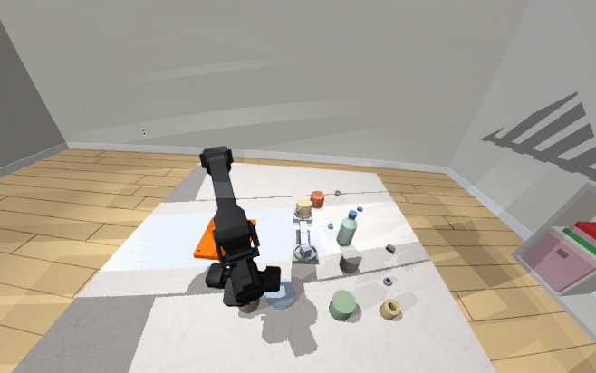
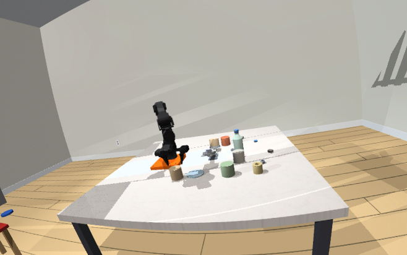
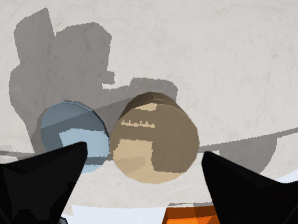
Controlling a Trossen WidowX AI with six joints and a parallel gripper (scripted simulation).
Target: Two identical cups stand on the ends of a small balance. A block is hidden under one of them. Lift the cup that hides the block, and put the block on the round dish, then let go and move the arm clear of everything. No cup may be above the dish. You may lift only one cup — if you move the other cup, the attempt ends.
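The cup lies 50 mm below my gripper tip and 10 mm to the right of it. Also, from my gripper tip: white cylinder 310 mm ahead, 240 mm to the left, 50 mm below; light blue round dish 80 mm below, 80 mm ahead, 60 mm to the left; green cylinder 260 mm ahead, 50 mm to the left, 50 mm below.
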